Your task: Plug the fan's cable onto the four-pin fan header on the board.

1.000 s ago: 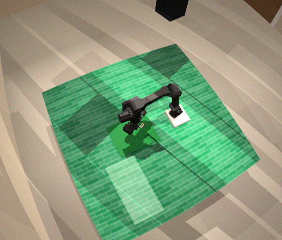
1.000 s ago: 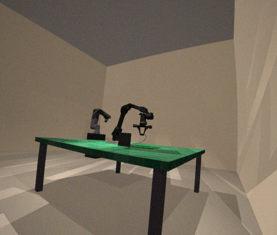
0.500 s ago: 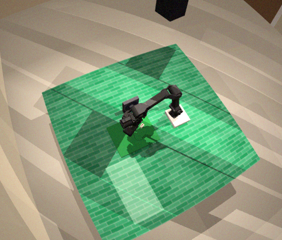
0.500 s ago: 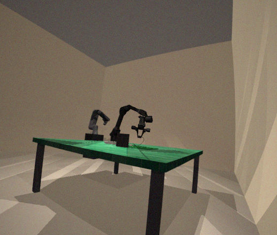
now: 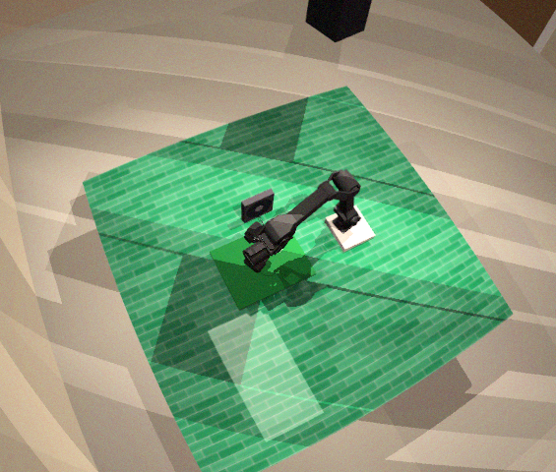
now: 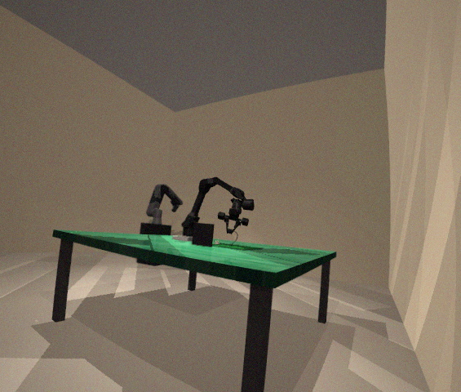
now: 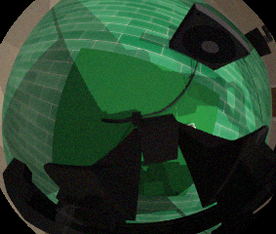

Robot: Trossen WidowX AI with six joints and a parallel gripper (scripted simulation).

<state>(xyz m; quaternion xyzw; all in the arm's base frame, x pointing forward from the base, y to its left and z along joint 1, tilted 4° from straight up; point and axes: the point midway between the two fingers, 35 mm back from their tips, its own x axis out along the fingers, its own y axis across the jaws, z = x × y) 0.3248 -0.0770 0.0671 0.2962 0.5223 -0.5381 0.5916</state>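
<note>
Now: the green board 10 cm below my gripper tip, 2 cm to the left of it and 1 cm ahead of it. The rest, counted from my gripper tip: dark fan plug 1 cm to the left; black fan 14 cm to the right, 10 cm behind, 2 cm below.
</note>
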